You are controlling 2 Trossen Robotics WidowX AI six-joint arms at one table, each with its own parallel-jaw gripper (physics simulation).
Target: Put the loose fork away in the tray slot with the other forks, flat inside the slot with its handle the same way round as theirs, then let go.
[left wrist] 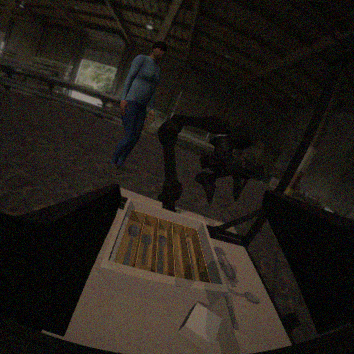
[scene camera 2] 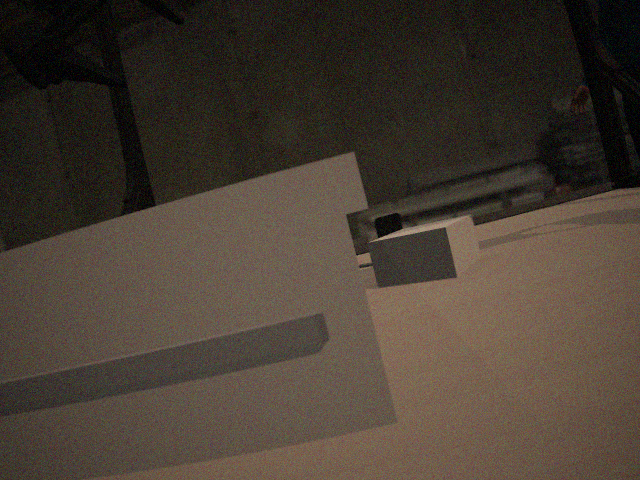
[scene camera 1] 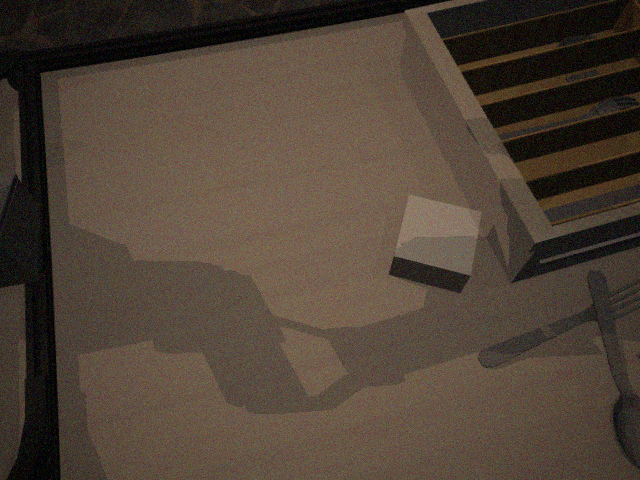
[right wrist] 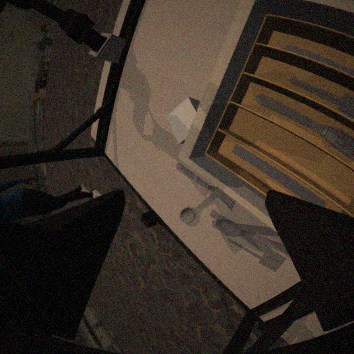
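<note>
The loose fork (scene camera 1: 516,347) (right wrist: 194,175) lies on the table beside the tray (scene camera 1: 454,77) (scene camera 2: 206,258) (left wrist: 150,276) (right wrist: 225,95), tines toward the right in scene camera 1. A spoon (scene camera 1: 611,335) (left wrist: 250,297) (right wrist: 190,216) lies across its neck. In the right wrist view, a fork in a middle slot (right wrist: 270,106) has its handle to the upper left and tines to the lower right. My left gripper (left wrist: 193,194) is open and empty, above and away from the tray. My right gripper (right wrist: 196,197) (left wrist: 221,201) is open and empty, high above the table. Neither touches the fork.
A pale block (scene camera 1: 438,232) (scene camera 2: 413,258) (left wrist: 202,322) (right wrist: 184,119) stands near the tray's corner. Other utensils lie in neighbouring tray slots, parted by thin dividers. Dark shapes, partly shadow, lie beyond the spoon. A dark frame bounds the table.
</note>
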